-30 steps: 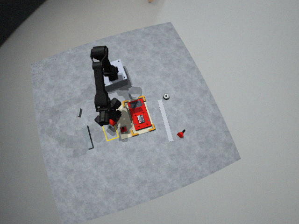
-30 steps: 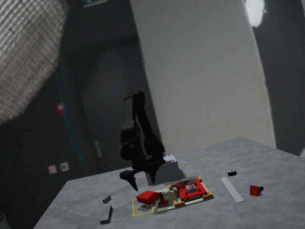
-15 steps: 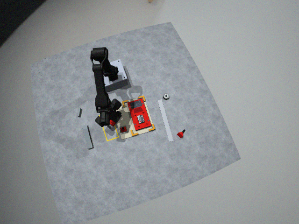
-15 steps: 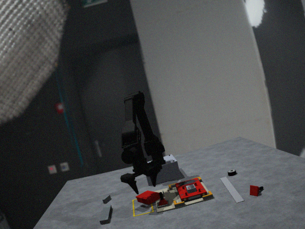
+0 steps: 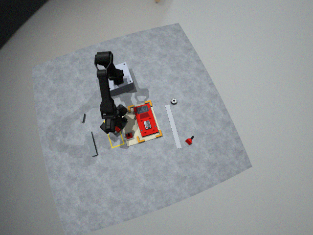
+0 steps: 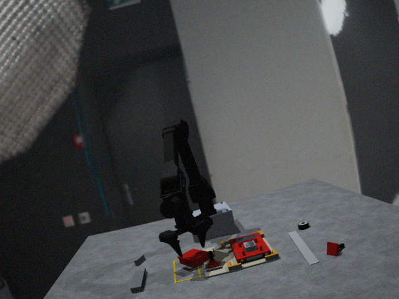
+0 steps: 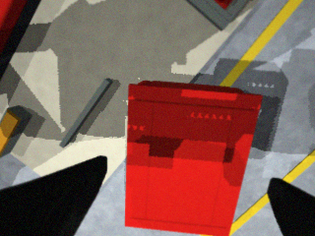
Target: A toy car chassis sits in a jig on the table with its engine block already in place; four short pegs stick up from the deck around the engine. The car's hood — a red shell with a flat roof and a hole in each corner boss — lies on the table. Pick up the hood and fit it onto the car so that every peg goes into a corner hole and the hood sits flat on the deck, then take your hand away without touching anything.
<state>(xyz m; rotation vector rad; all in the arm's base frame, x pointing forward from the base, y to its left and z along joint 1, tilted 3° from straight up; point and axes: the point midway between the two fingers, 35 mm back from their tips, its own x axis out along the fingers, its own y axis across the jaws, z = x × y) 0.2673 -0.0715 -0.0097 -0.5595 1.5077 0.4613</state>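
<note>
The red hood is 2 cm below my gripper tip. The rest, counted from my gripper tip: white strip (9 cm ahead, 35 cm to the left, 4 cm below); grey engine block (6 cm ahead, 19 cm to the left, 1 cm below); long grey block (9 cm ahead, 18 cm to the right, 3 cm below).
</note>
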